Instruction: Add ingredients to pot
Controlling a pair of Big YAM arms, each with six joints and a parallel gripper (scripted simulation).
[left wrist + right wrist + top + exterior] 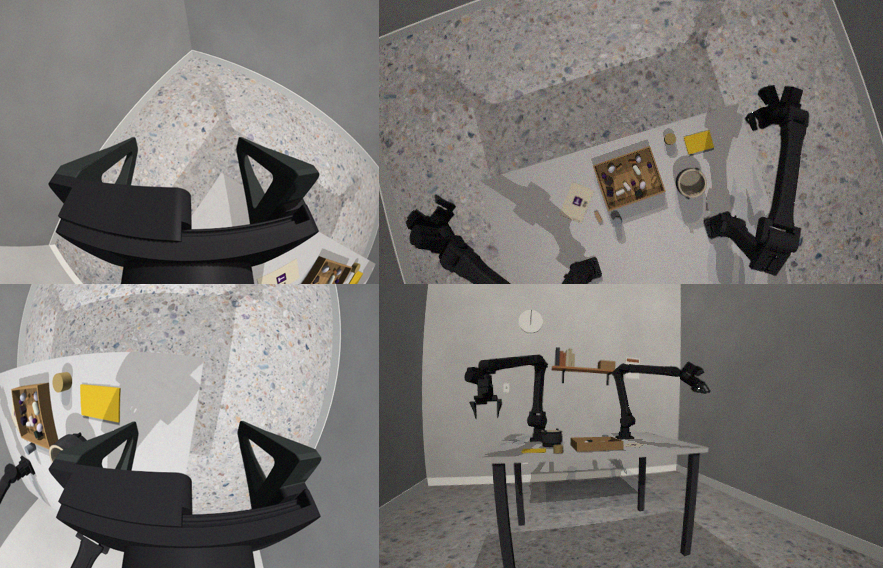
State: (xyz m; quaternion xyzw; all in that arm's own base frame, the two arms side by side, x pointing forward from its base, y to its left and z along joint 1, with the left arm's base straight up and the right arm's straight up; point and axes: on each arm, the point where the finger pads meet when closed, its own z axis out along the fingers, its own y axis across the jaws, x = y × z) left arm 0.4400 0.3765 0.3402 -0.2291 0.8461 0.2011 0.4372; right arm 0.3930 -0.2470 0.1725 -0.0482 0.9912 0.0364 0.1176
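The wooden crate is 80 mm behind my right hand, 550 mm to the left of it and 160 mm below it. Also, from my right hand: dark pot: 190 mm behind, 300 mm to the left, 120 mm below; yellow block: 30 mm behind, 210 mm to the left, 170 mm below; brass cylinder: 20 mm ahead, 330 mm to the left, 160 mm below.
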